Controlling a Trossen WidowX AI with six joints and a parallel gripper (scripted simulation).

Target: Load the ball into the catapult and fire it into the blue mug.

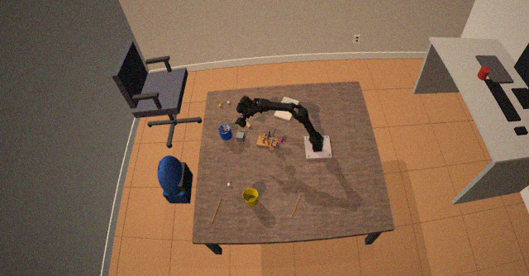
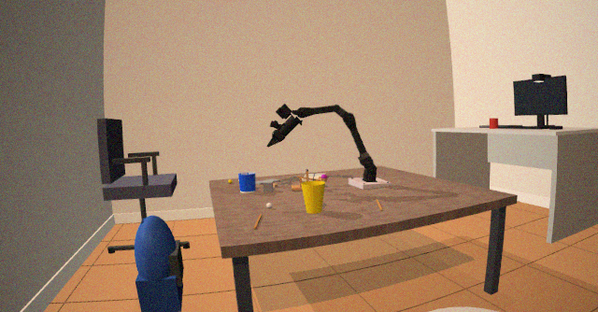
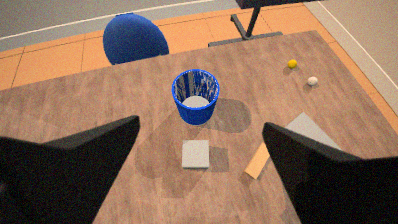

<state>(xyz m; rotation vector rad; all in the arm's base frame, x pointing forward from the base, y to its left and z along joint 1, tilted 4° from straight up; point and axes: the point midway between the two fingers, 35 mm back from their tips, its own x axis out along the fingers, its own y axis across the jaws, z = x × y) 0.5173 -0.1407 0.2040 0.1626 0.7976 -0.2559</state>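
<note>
Now: gripper tip 280 mm past the purple ball, 80 mm to the right of it and 180 mm above it. Round my gripper tip: grey block 10 mm ahead, 220 mm below; then wood block 30 mm behind, 120 mm to the right, 230 mm below; then blue mug 120 mm ahead, 20 mm to the right, 210 mm below.
</note>
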